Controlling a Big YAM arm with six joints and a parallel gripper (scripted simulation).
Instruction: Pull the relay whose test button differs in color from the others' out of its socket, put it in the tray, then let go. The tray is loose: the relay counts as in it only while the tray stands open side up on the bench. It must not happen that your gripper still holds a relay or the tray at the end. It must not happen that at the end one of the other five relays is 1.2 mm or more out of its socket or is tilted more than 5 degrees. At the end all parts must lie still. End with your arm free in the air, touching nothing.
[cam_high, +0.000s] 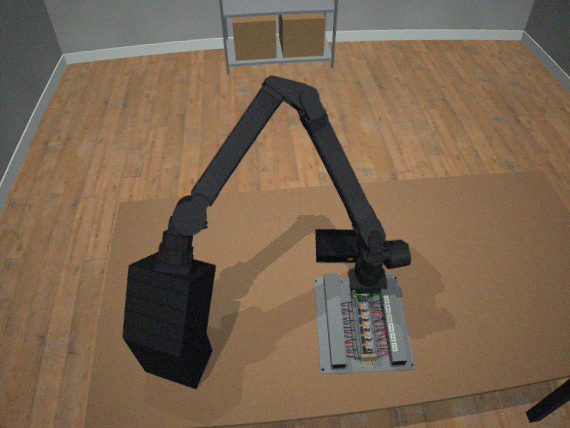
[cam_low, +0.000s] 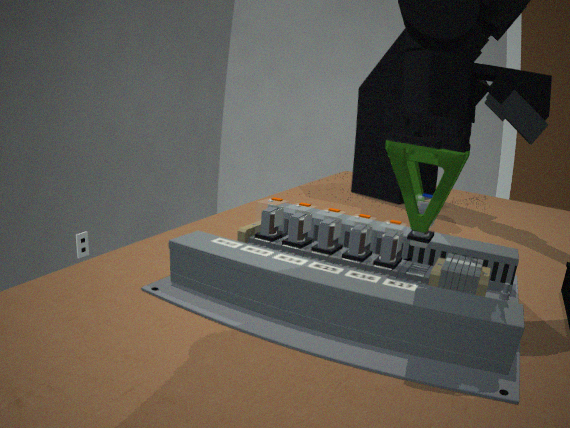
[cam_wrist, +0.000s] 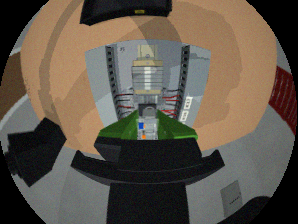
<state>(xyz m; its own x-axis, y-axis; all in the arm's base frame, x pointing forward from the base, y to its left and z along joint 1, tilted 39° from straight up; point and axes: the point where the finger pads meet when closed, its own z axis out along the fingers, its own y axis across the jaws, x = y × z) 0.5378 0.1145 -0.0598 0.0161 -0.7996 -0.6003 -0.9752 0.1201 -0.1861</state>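
The black tray lies 23 cm to the left of my hand, 6 cm below it and 5 cm behind it. Round my hand: relay right at my hand.
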